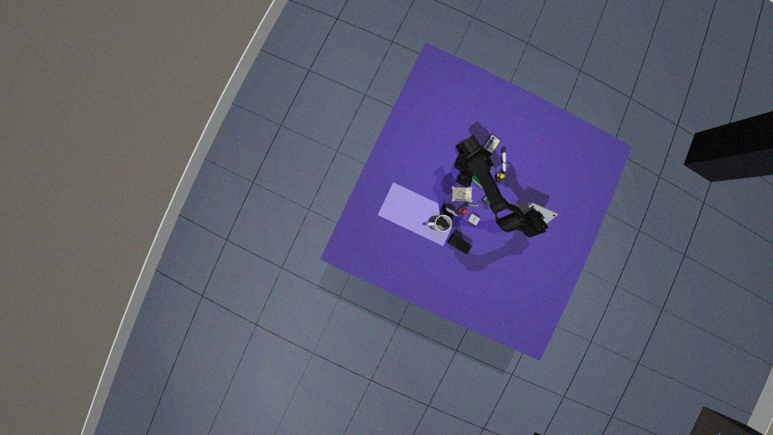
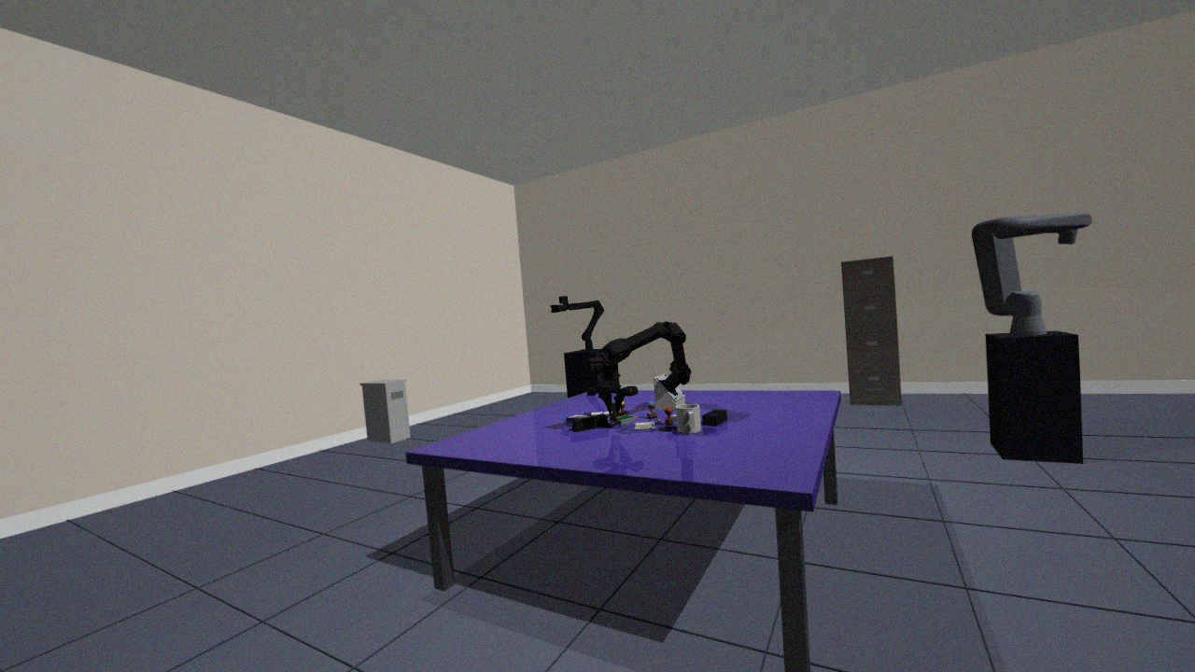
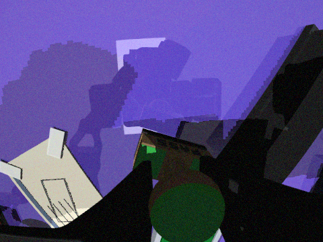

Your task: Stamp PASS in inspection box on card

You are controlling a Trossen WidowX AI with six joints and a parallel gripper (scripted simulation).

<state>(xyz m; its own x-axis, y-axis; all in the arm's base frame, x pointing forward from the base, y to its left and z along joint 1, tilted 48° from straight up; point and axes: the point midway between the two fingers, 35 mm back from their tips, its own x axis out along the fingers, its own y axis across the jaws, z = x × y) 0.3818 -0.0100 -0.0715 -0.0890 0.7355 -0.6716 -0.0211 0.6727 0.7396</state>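
My gripper tip is now 100 mm past the green ink pad, 20 mm to the left of it and 50 mm above it. The rest, counted from my gripper tip: black bar: 20 mm ahead, 90 mm to the right, 40 mm below; cream card: 60 mm behind, 90 mm to the left, 60 mm below; green stamp: right at my gripper tip.
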